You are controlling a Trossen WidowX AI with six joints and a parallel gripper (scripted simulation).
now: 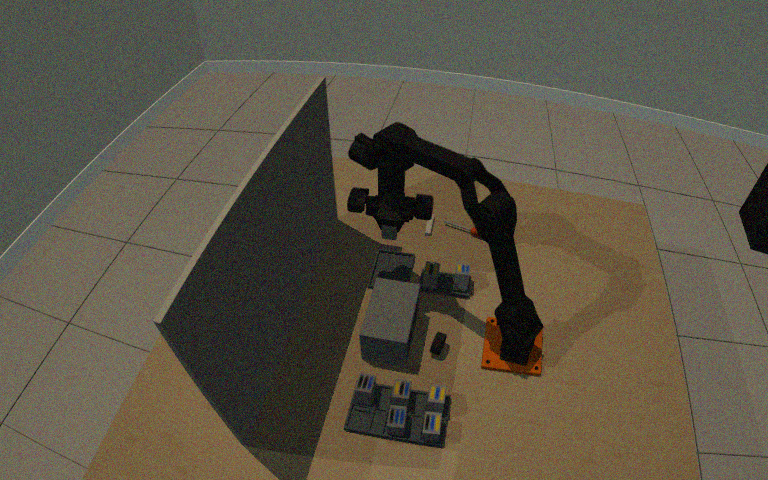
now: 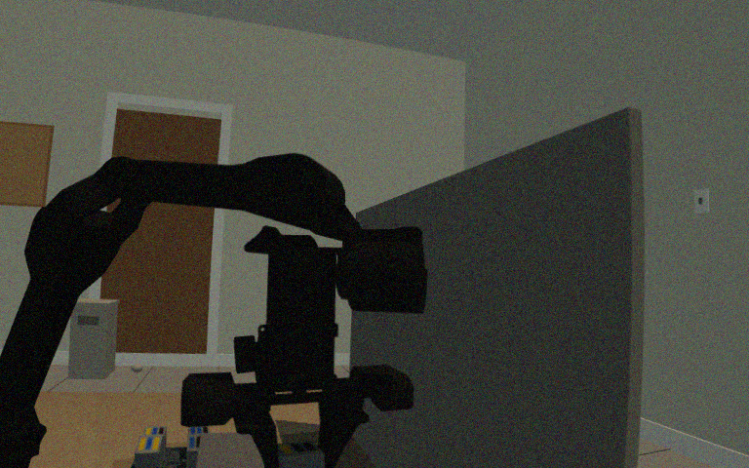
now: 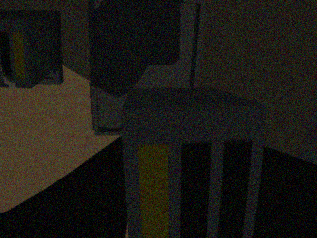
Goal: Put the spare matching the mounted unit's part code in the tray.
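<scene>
My gripper tip is 15 cm past the rack and 13 cm above it. From my gripper tip the other things lie so: grey spare (3 cm above); then grey panel (16 cm ahead, 22 cm to the left, 8 cm above).
</scene>
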